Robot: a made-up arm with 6 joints.
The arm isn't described. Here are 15 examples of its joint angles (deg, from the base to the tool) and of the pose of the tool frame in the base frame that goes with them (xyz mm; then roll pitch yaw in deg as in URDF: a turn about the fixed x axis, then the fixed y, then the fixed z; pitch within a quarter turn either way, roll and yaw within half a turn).
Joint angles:
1: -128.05 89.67 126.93 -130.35 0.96 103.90
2: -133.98 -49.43 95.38 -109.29 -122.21 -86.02
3: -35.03 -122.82 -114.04 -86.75 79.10 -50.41
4: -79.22 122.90 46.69 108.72 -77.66 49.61
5: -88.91 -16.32 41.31 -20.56 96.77 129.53
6: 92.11 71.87 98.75 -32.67 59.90 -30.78
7: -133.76 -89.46 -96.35 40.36 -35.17 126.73
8: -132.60 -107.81 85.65 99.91 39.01 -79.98
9: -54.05 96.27 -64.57 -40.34 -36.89 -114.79
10: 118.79 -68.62 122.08 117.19 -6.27 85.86
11: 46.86 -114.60 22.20 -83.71 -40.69 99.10
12: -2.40 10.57 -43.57 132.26 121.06 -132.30
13: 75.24 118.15 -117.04 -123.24 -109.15 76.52
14: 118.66 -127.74 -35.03 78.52 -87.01 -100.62
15: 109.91 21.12 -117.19 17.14 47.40 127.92
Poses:
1: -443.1 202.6 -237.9 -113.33 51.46 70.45
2: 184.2 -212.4 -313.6 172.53 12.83 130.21
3: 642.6 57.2 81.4 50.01 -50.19 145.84
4: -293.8 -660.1 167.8 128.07 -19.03 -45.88
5: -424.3 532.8 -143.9 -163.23 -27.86 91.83
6: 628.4 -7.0 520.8 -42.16 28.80 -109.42
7: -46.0 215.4 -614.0 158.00 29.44 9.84
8: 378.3 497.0 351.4 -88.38 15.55 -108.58
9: 101.1 564.6 452.7 43.40 22.64 -160.22
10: 245.8 744.0 345.7 109.89 9.65 114.28
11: 14.9 -131.7 778.6 24.27 -15.80 -66.72
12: 280.6 -266.3 -329.1 176.36 -38.08 -174.45
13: 580.4 -138.8 450.5 79.40 -14.78 41.82
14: -18.9 152.5 -455.1 166.66 -42.41 -95.83
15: -267.5 -607.2 492.3 -38.67 37.72 -119.35
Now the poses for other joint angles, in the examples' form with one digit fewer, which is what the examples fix.
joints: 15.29 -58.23 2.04 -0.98 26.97 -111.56
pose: -262 495 524 -12.1 -21.0 -53.8
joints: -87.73 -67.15 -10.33 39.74 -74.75 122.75
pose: 180 330 654 3.6 -35.0 119.6
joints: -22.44 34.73 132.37 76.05 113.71 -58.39
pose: 661 -293 105 17.8 -40.7 164.0
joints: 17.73 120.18 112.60 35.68 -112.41 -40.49
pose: -140 332 -463 -113.1 -21.0 8.3
